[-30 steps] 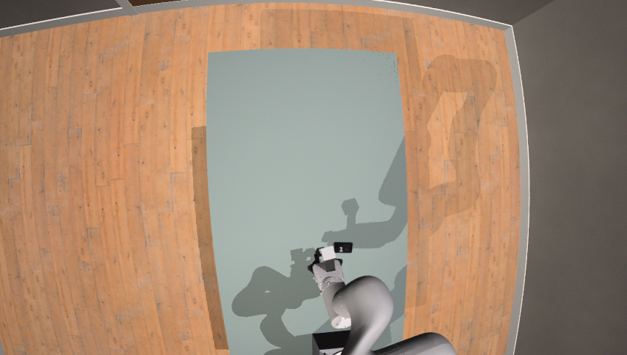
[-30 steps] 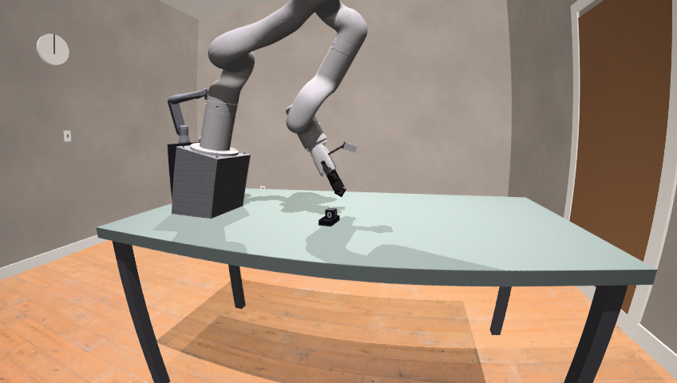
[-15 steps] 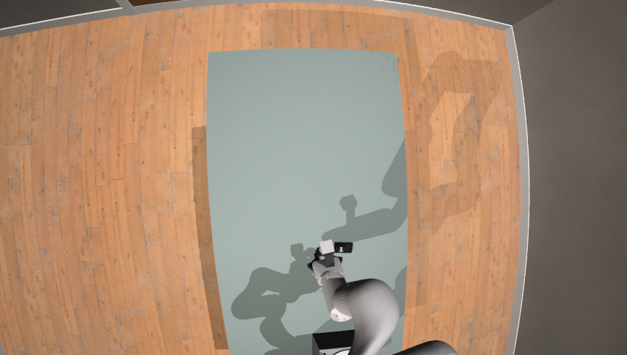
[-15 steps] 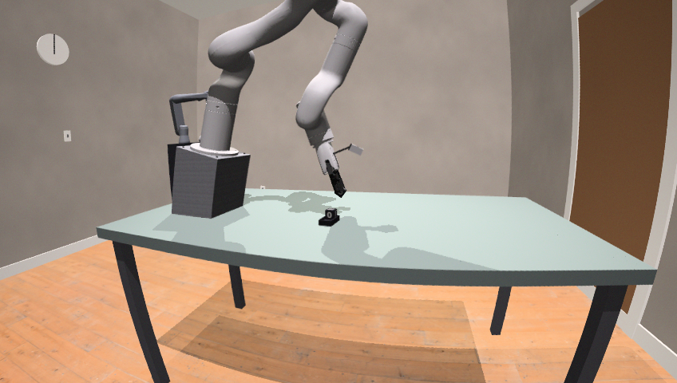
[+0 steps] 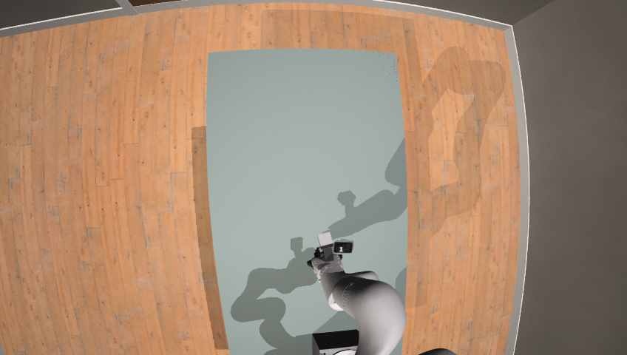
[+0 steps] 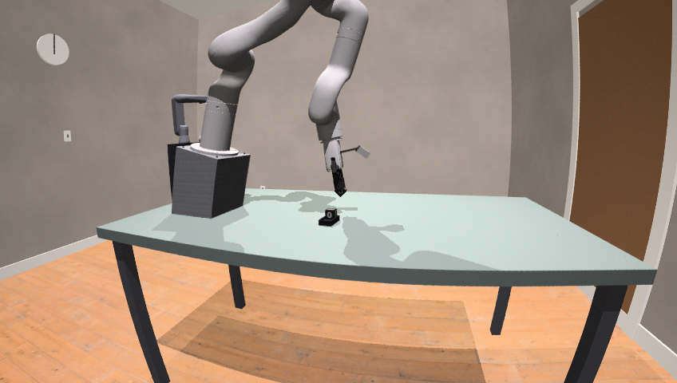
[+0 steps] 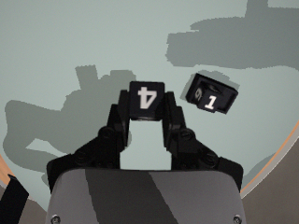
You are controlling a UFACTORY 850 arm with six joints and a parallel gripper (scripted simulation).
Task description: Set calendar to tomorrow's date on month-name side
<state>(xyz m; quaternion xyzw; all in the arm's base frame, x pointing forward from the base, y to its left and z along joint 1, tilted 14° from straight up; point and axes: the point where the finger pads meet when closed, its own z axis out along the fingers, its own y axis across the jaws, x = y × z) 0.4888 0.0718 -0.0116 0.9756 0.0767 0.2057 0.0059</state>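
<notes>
Now: the black cube 2 cm below my hand. Round my hand: black tray: 1 cm behind, 11 cm to the right, 10 cm below.
</notes>
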